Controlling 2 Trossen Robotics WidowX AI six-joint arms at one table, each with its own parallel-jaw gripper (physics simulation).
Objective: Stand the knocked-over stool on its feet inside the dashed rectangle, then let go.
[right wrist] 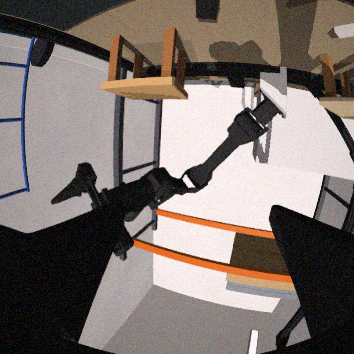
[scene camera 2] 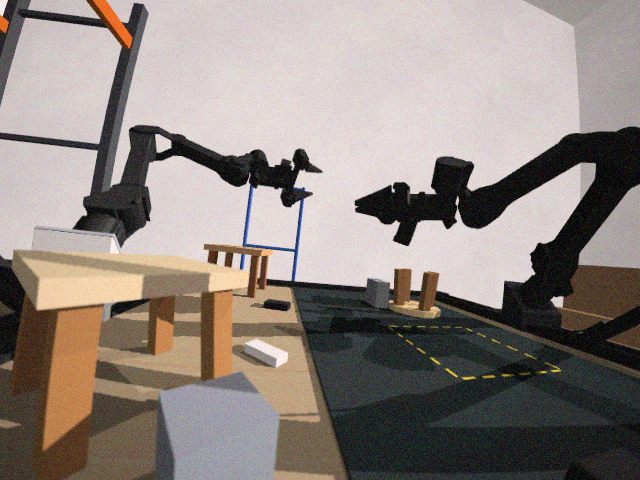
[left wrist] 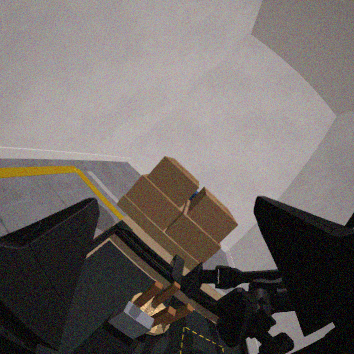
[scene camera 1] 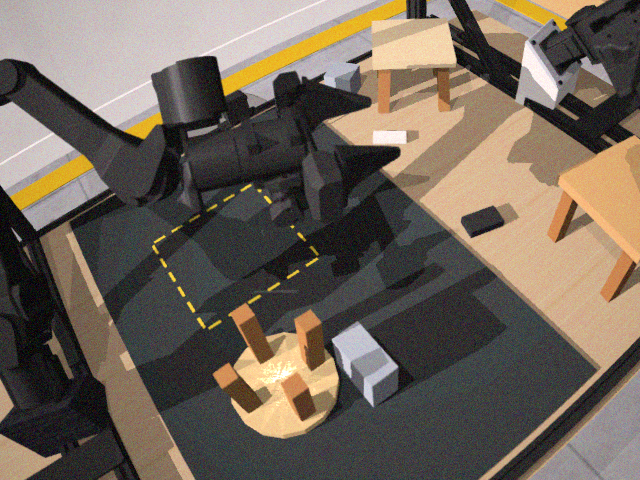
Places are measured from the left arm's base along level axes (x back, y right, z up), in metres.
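Pixels of known places: left gripper, fingertip midpoint: (scene camera 2: pixel 317 183) (left wrist: pixel 178 205); right gripper, fingertip midpoint: (right wrist: pixel 199 211) (scene camera 2: pixel 354 206) (scene camera 1: pixel 384 125); left arm's base, link origin: (right wrist: pixel 272 103) (scene camera 2: pixel 88 250) (scene camera 1: pixel 556 52); right arm's base, link origin: (scene camera 2: pixel 531 297) (left wrist: pixel 199 275) (scene camera 1: pixel 43 399).
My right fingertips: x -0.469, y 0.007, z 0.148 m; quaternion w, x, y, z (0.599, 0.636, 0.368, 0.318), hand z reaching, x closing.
Note:
For each thing: its middle in the pictures, then the offset to it from my right fingertips. "*": a spot on its surface instead.
- stool, body centre: (scene camera 1: pixel 276 368) (left wrist: pixel 160 305) (scene camera 2: pixel 415 290) dx -0.229, dy -0.022, dz -0.188 m
- dashed rectangle, surface spot: (scene camera 1: pixel 208 327) (left wrist: pixel 184 327) * dx -0.240, dy +0.117, dz -0.243 m
- white block, body centre: (scene camera 2: pixel 265 352) (scene camera 1: pixel 389 137) (right wrist: pixel 350 29) dx +0.195, dy +0.153, dz -0.242 m
- black block, body centre: (scene camera 1: pixel 482 221) (right wrist: pixel 206 5) (scene camera 2: pixel 277 304) dx +0.135, dy -0.069, dz -0.241 m
The stool (scene camera 1: pixel 273 381) (scene camera 2: pixel 413 310) (left wrist: pixel 160 329) lies upside down on the dark mat, its round pale seat flat and its brown legs pointing up. It is outside the dashed rectangle (scene camera 1: pixel 207 328) (scene camera 2: pixel 465 378) (left wrist: pixel 185 328), nearer the bottom of the picture in scene camera 1. My right gripper (scene camera 1: pixel 384 126) (scene camera 2: pixel 356 205) (right wrist: pixel 199 211) is open and empty, high above the table and away from the stool. My left gripper (scene camera 2: pixel 316 182) (left wrist: pixel 178 205) is open and empty, raised well above the table; its fingers do not show in scene camera 1.
A grey block (scene camera 1: pixel 382 384) (scene camera 2: pixel 377 293) stands close beside the stool. Two square-topped stools (scene camera 1: pixel 413 43) (scene camera 1: pixel 610 186) stand on the wood at the right in scene camera 1. A white block (scene camera 1: pixel 389 136), a black block (scene camera 1: pixel 482 221) and another grey block (scene camera 1: pixel 341 77) lie near them.

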